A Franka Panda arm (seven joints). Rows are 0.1 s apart.
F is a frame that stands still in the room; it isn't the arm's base.
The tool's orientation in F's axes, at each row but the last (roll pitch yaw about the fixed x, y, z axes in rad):
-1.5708, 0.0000, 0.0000
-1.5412, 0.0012, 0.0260
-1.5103, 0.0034, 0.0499
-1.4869, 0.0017, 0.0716
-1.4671, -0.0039, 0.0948
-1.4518, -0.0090, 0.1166
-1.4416, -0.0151, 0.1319
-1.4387, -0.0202, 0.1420
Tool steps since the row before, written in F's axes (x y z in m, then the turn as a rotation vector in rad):
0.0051, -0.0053, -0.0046, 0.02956, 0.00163, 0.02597
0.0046, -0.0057, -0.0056, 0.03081, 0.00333, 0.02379
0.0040, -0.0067, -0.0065, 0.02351, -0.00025, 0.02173
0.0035, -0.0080, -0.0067, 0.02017, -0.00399, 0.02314
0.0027, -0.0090, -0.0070, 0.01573, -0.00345, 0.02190
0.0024, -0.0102, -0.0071, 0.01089, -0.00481, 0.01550
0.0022, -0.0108, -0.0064, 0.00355, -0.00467, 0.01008
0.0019, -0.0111, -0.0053, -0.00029, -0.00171, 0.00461
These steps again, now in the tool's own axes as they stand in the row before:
0.0051, 0.0046, -0.0053, 0.02956, -0.02597, 0.00163
0.0045, 0.0054, -0.0060, 0.03086, -0.02374, 0.00323
0.0037, 0.0061, -0.0073, 0.02339, -0.02186, -0.00010
0.0029, 0.0060, -0.0088, 0.01979, -0.02355, -0.00346
0.0018, 0.0060, -0.0099, 0.01542, -0.02223, -0.00264
0.0011, 0.0058, -0.0112, 0.01040, -0.01602, -0.00417
0.0007, 0.0049, -0.0117, 0.00306, -0.01061, -0.00376
0.0002, 0.0038, -0.0119, -0.00044, -0.00480, -0.00103

